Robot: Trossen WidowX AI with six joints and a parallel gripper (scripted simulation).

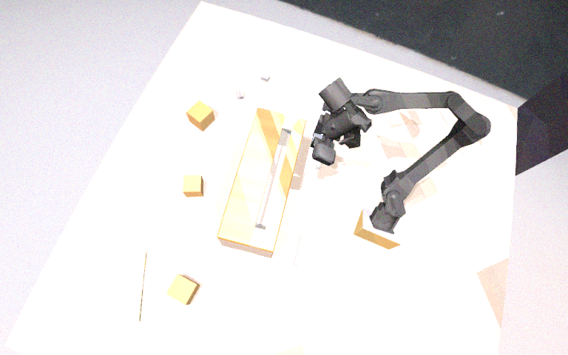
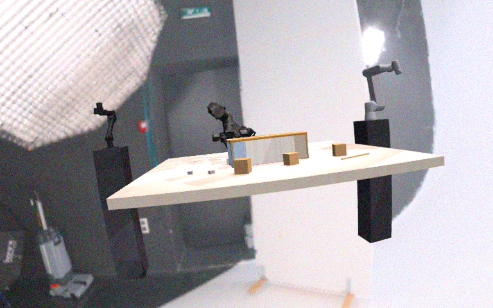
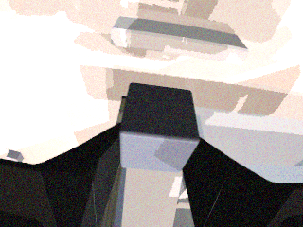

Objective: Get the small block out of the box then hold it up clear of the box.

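My gripper tip is now 1 cm past the grey block and 1 cm below it. From my gripper tip the other things lie so: clear-fronted box (6 cm ahead, 16 cm to the left); thin rod (34 cm ahead, 53 cm to the left, 6 cm below).
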